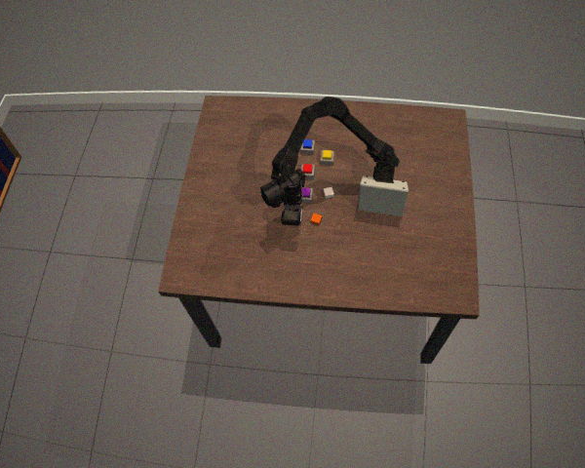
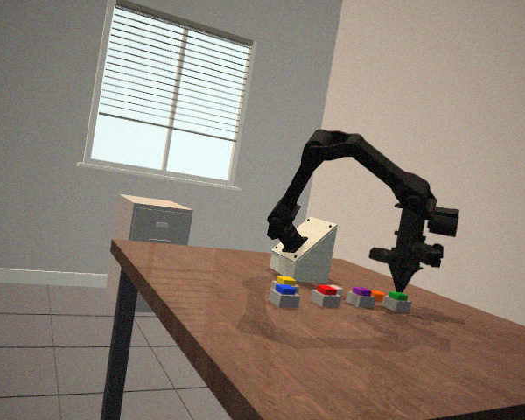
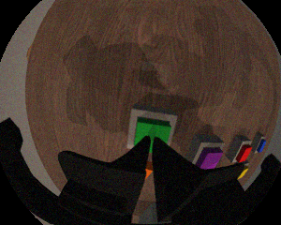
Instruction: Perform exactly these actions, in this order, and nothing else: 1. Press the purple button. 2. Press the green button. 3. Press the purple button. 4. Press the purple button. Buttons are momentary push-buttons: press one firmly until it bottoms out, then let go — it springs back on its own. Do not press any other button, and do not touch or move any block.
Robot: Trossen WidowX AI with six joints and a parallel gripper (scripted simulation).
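Right now the green button is 10 mm below my gripper tip. Round my gripper tip: white block: 120 mm behind, 100 mm to the right, 30 mm below; then purple button: 30 mm behind, 90 mm to the right, 10 mm below; then orange block: 80 mm behind, 10 mm to the left, 30 mm below.
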